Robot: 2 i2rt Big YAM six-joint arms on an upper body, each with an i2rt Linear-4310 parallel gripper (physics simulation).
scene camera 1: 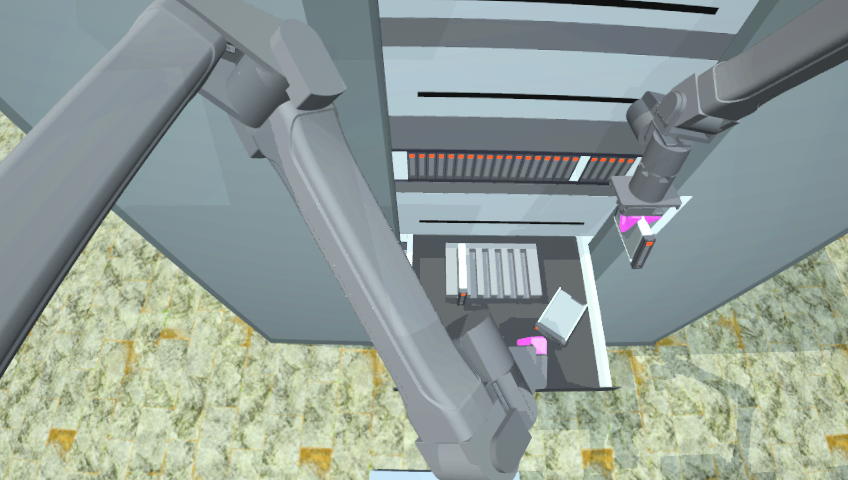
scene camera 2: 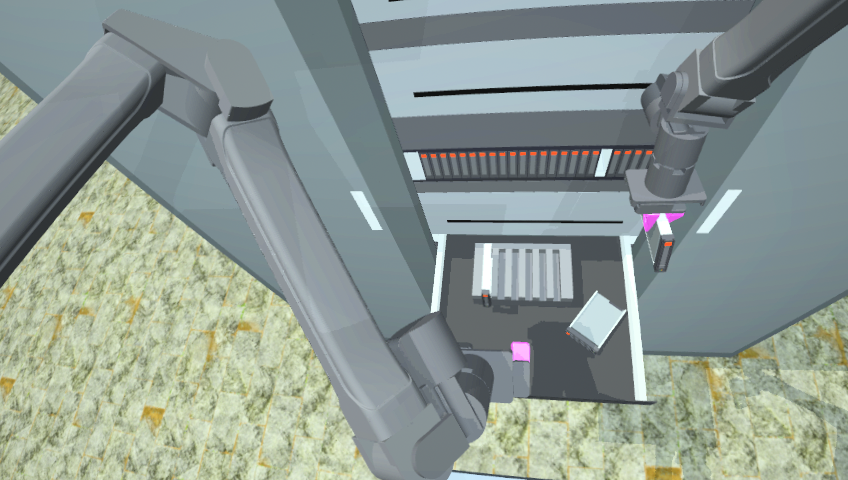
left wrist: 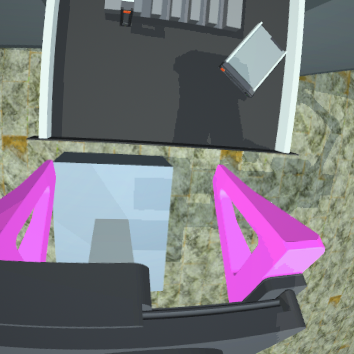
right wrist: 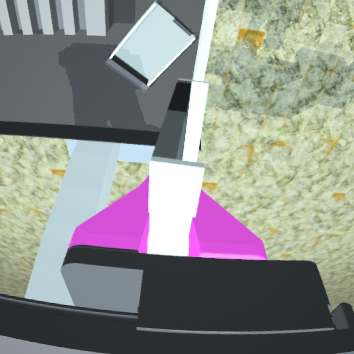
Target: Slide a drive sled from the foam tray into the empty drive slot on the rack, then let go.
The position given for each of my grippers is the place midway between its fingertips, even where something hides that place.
My left gripper [scene camera 2: 478, 348] is open, with nothing in its grasp. I also see my right gripper [scene camera 1: 625, 229], a foam tray [scene camera 2: 523, 274], a white rail [scene camera 2: 636, 347] and a dark shelf [scene camera 2: 559, 366].
The foam tray shows as well in scene camera 1 [scene camera 1: 496, 272], in the left wrist view [left wrist: 218, 24] and in the right wrist view [right wrist: 94, 24]. My left gripper shows as well in the left wrist view [left wrist: 136, 169]. My right gripper also shows in the right wrist view [right wrist: 170, 175].
